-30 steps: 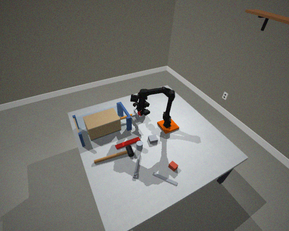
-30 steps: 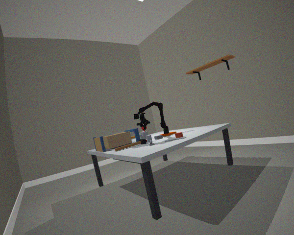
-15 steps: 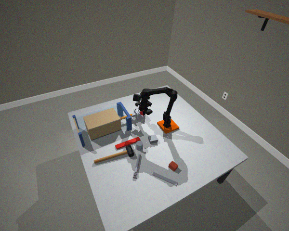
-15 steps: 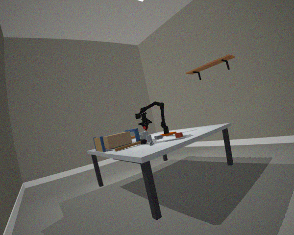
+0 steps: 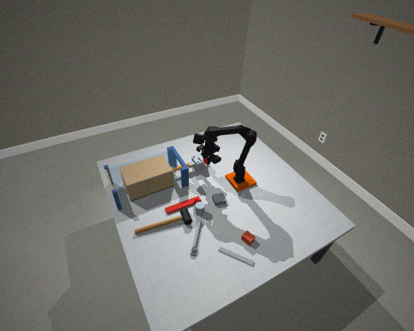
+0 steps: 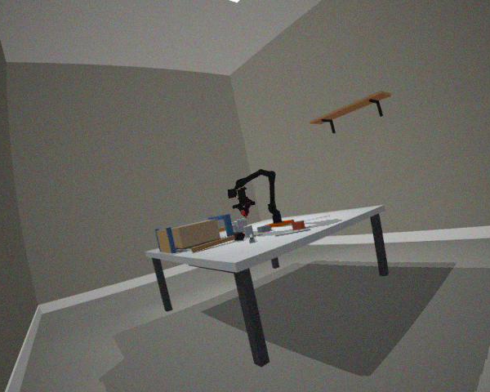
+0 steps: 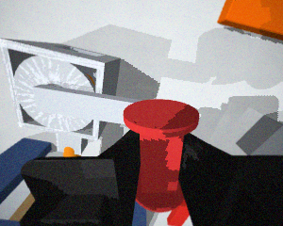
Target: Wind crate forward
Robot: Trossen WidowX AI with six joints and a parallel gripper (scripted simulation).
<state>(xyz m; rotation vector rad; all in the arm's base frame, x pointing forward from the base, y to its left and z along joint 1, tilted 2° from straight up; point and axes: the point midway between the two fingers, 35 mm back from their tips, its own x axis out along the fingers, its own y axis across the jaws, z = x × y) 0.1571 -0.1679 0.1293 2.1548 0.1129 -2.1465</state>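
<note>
Now: the grey winch 2 cm behind my gripper tip, 11 cm to the right of it and 8 cm below it. From my gripper tip the other things lie so: red knob (2 cm above); then grey crank arm (4 cm to the right, 1 cm below); then grey block (7 cm ahead, 23 cm to the left, 10 cm below).
</note>
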